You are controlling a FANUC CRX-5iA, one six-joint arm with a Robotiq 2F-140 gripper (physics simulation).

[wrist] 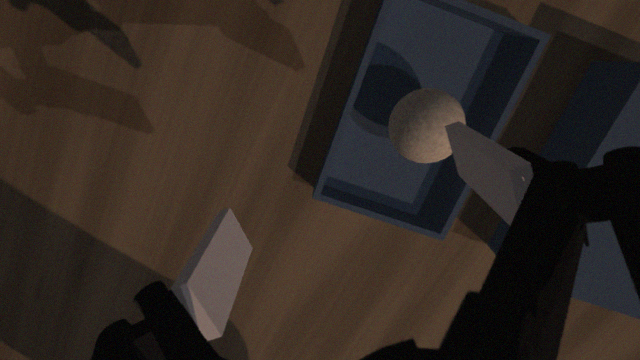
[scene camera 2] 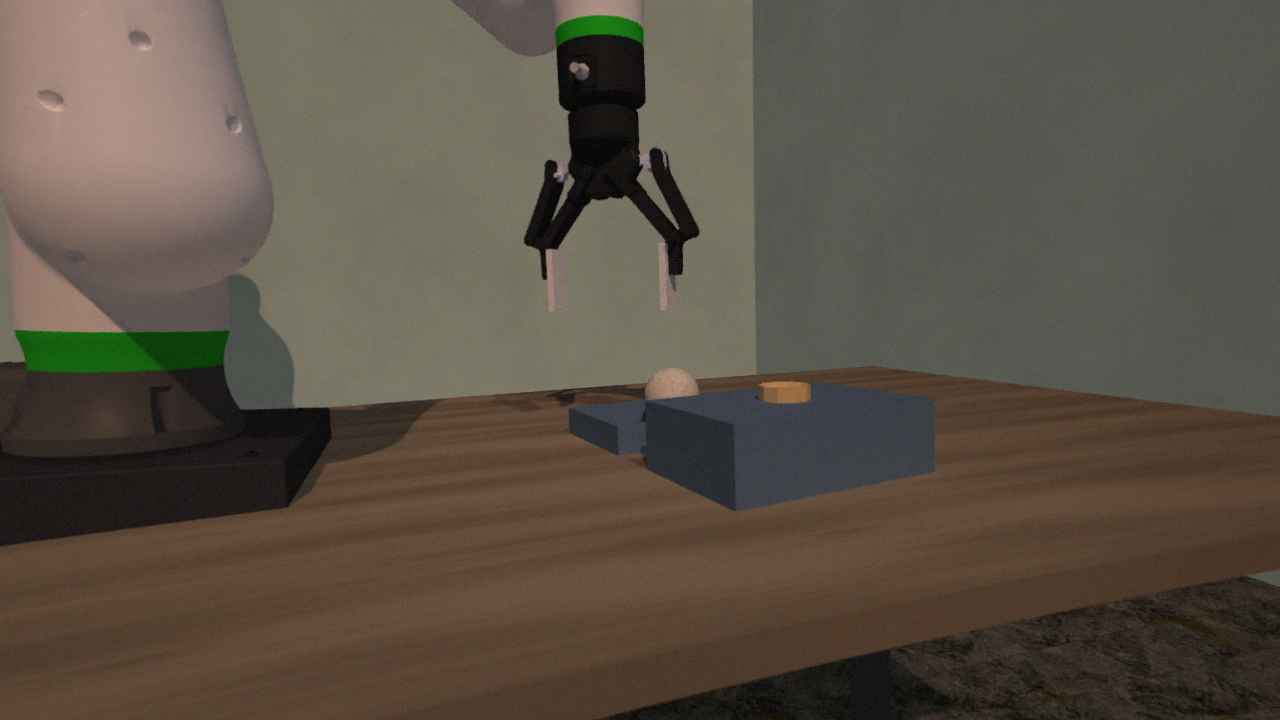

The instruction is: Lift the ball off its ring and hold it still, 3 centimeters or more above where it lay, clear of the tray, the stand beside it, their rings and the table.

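Seen in the pictures: gripper, fingertip midpoint: [wrist: 341,191] [scene camera 2: 611,309]; arm's base, link origin: [scene camera 2: 136,436].
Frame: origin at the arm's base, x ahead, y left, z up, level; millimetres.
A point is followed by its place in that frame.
Note:
A pale, speckled ball [scene camera 2: 671,384] @(x 468, y 52, z 14 mm) [wrist: 425,126] @(x 472, y 87, z 28 mm) sits over the low blue tray [scene camera 2: 595,422] @(x 386, y 36, z -18 mm) [wrist: 381,214] @(x 388, y 48, z -14 mm). The ring under the ball does not show. The taller blue stand [scene camera 2: 832,452] @(x 545, y -165, z -12 mm) [wrist: 607,270] @(x 478, y -125, z 18 mm) is beside the tray, and an orange ring [scene camera 2: 784,394] @(x 527, y -119, z 24 mm) lies on its top. My gripper [scene camera 2: 610,308] @(x 414, y 120, z 93 mm) [wrist: 341,191] @(x 414, y 120, z 93 mm) is open and empty, pointing down, well above the tray. In the wrist view one pale finger pad overlaps the ball's right edge, and the other is over the wood at the lower left, so the ball is not between the fingers.
The wooden table [scene camera 2: 402,573] @(x 262, y -249, z -42 mm) [wrist: 280,280] @(x 252, y 70, z -42 mm) carries the tray and stand. The robot's dark base plate [scene camera 2: 143,488] @(x 70, y -121, z -16 mm) is at the left in the scene view. The table's front edge runs along the bottom. Arm and gripper shadows fall on the wood.

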